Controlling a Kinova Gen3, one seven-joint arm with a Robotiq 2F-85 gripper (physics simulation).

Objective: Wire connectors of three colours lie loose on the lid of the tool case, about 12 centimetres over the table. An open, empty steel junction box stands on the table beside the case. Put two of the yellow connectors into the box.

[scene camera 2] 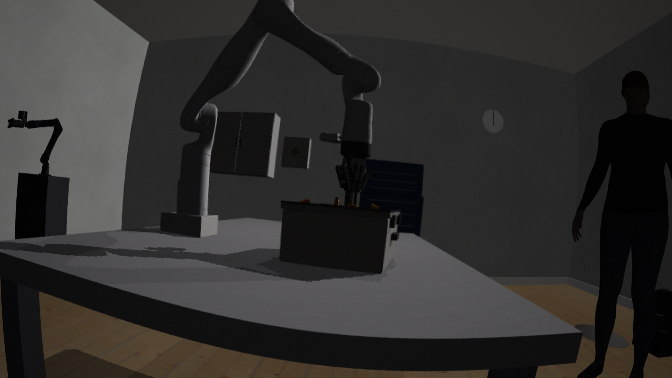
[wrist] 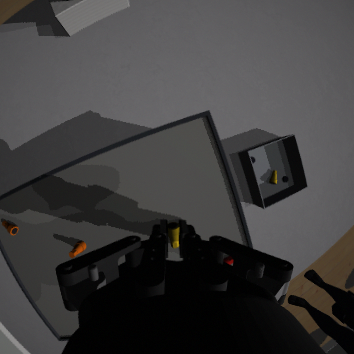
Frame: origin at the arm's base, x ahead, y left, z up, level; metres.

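Seen in the pictures: gripper, fingertip midpoint: (wrist: 172, 228); arm's base, link origin: (scene camera 2: 192, 214).
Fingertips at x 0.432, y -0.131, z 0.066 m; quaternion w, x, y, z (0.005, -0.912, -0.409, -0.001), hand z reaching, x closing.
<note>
Offsets run from my fingertips to a thing's top centre. "spot": to the spot under its first point. Level surfaces: height alone.
My gripper (scene camera 2: 352, 202) (wrist: 172, 228) is shut on a yellow connector @(0.005 m ahead, 0.003 m right, 0.014 m up) (wrist: 175, 238), low at the lid @(spot: 0.055 m back, 0.019 m left, 0.001 m down) (wrist: 150, 175) of the tool case @(spot: 0.065 m back, 0.212 m right, 0.059 m down) (scene camera 2: 332, 237); whether the connector still touches the lid is hard to tell. The open steel junction box @(0.077 m ahead, 0.180 m left, 0.083 m down) (wrist: 298, 162) stands on the table beside the case, with one yellow connector @(0.092 m ahead, 0.177 m left, 0.105 m down) (wrist: 274, 177) inside. Two orange connectors @(0.122 m back, 0.154 m right, 0.011 m up) (wrist: 11, 228) @(0.048 m back, 0.090 m right, 0.022 m up) (wrist: 78, 248) lie on the lid in the wrist view. Part of a red connector @(0.067 m ahead, 0.015 m left, 0.015 m up) (wrist: 228, 261) shows behind the right finger linkage. The box does not show in the scene view.
The case's raised dark lid rim @(spot: 0.014 m back, 0.083 m left, 0.003 m up) (wrist: 226, 165) runs between the gripper and the box. The arm's base block (scene camera 2: 189, 224) (wrist: 92, 16) stands on the table @(0.121 m down) (scene camera 2: 425, 310) (wrist: 175, 65). A person (scene camera 2: 635, 165) stands beyond the table at the right, and a blue cabinet (scene camera 2: 400, 185) behind it.
</note>
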